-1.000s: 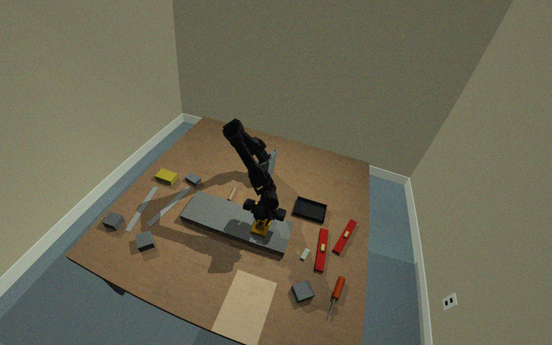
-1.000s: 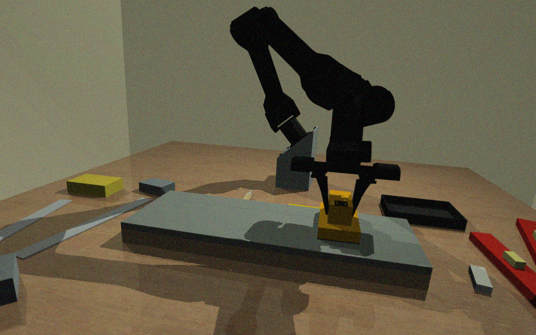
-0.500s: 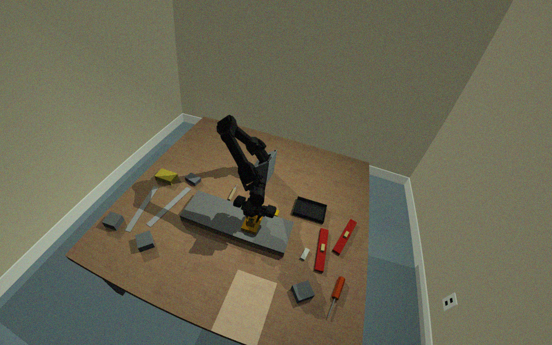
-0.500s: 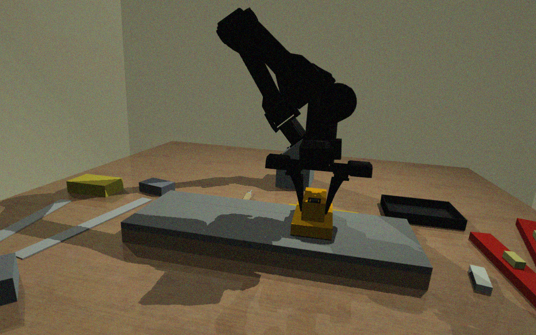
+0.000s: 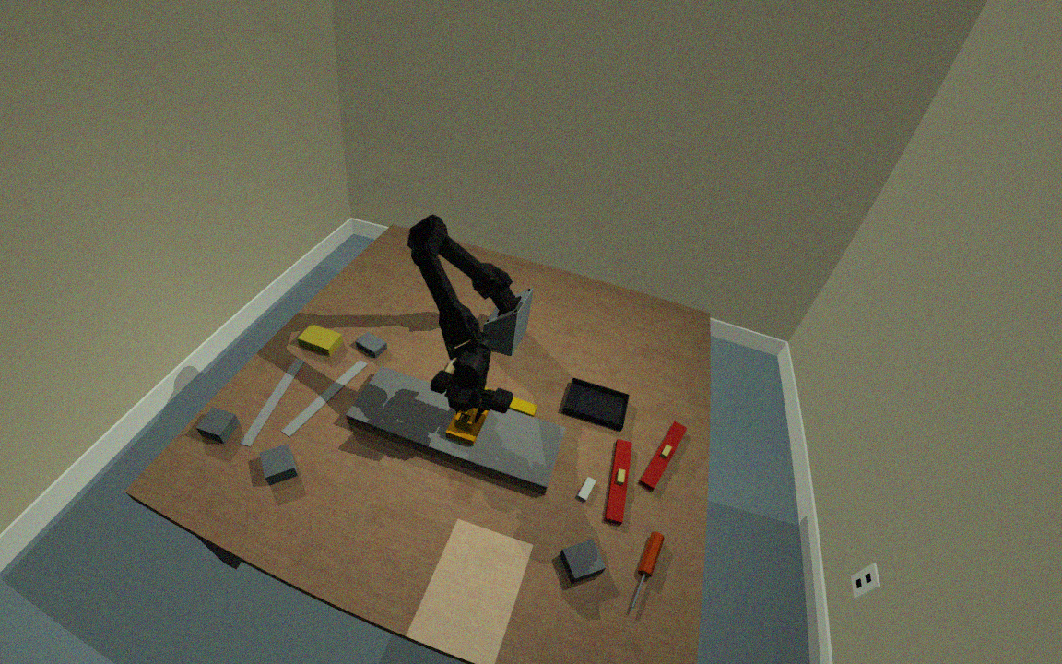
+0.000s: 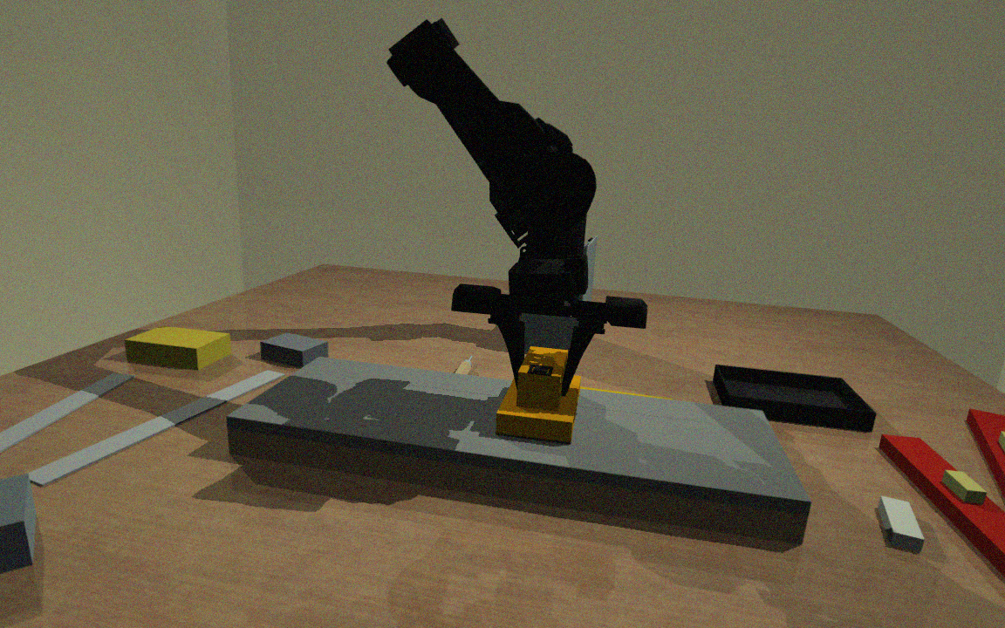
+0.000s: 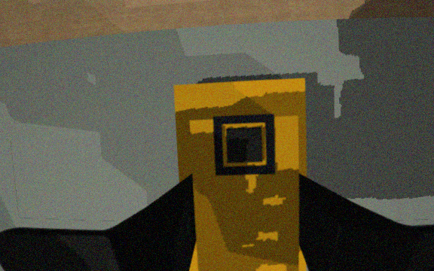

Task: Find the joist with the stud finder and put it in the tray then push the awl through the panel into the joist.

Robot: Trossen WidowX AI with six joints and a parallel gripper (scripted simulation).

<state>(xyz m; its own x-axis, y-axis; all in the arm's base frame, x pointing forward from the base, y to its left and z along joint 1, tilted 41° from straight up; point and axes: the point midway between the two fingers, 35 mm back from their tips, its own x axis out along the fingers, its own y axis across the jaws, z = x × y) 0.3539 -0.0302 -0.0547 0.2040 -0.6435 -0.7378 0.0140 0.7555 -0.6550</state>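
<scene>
Now: the black tray 30 cm to the left of my gripper tip, 21 cm behind it and 5 cm below it. Round my gripper tip: thin yellow bar 13 cm behind, 7 cm to the left, 6 cm below; awl 20 cm behind, 12 cm to the right, 6 cm below; yellow stud finder 2 cm above, 1 cm ahead.
</scene>
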